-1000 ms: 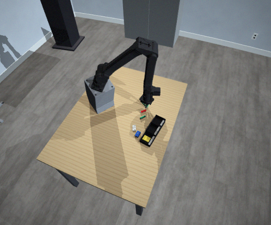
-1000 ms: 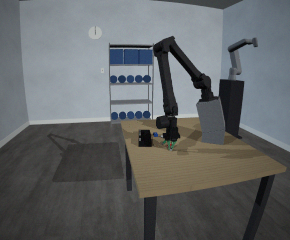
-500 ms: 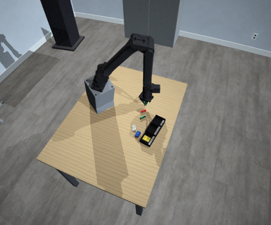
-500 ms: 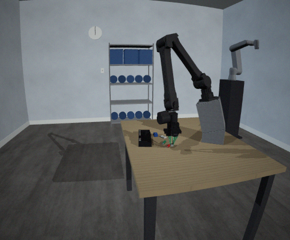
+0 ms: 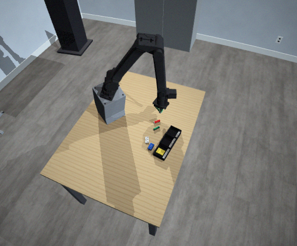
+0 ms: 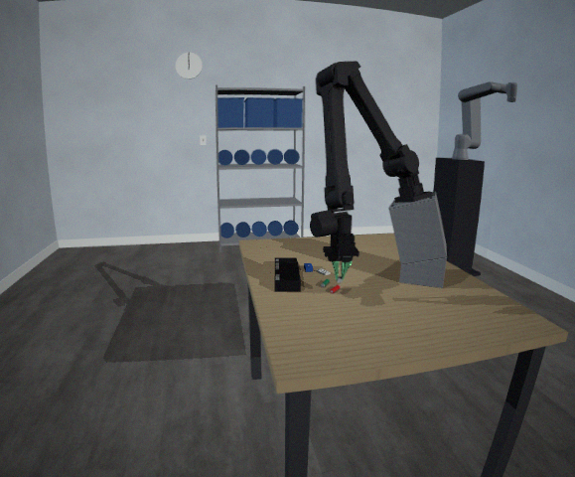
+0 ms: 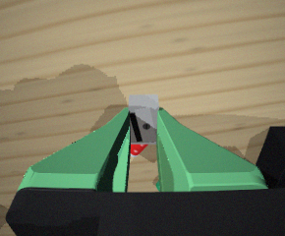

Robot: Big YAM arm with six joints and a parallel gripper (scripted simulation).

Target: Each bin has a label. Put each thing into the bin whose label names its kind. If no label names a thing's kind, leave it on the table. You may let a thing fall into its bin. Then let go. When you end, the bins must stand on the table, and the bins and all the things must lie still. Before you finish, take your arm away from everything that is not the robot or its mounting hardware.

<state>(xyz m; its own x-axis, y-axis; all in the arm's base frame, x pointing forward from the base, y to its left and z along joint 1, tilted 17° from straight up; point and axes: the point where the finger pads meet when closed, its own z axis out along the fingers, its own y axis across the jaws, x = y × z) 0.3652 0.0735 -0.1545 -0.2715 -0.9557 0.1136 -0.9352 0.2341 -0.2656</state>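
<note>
Now: hand right at the grey-white piece. From my hand the other things lie so: red piece: 1 cm behind, 5 cm to the right, 6 cm below; then white domino: 4 cm behind, 22 cm to the right, 6 cm below; then green piece: 11 cm to the right, 6 cm below.
</note>
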